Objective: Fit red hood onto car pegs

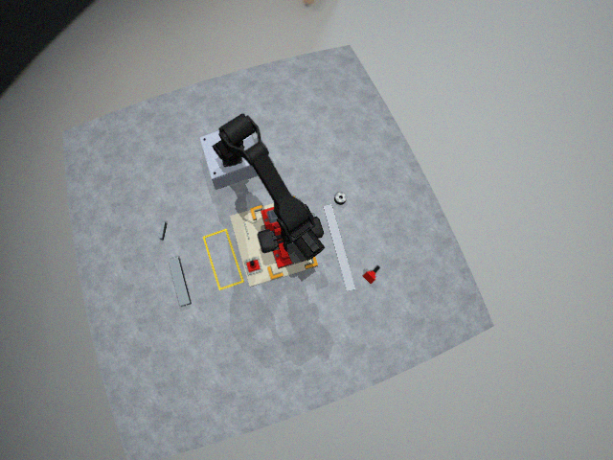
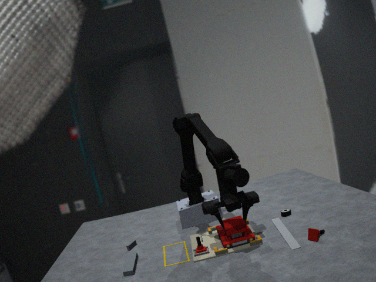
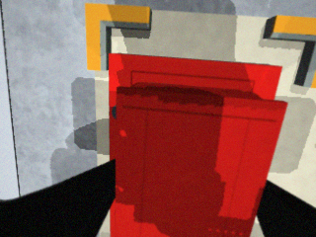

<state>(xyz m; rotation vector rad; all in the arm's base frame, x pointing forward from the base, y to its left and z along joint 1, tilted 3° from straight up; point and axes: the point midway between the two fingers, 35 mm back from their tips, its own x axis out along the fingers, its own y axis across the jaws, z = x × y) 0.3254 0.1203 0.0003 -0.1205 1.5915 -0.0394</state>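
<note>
Now: gripper tip 3 cm above the grey engine block. From my gripper tip the other things lie so: red hood: right at my gripper tip; white strip: 16 cm to the left, 6 cm below, 4 cm ahead; long grey block: 37 cm to the right, 5 cm below, 3 cm ahead.
</note>
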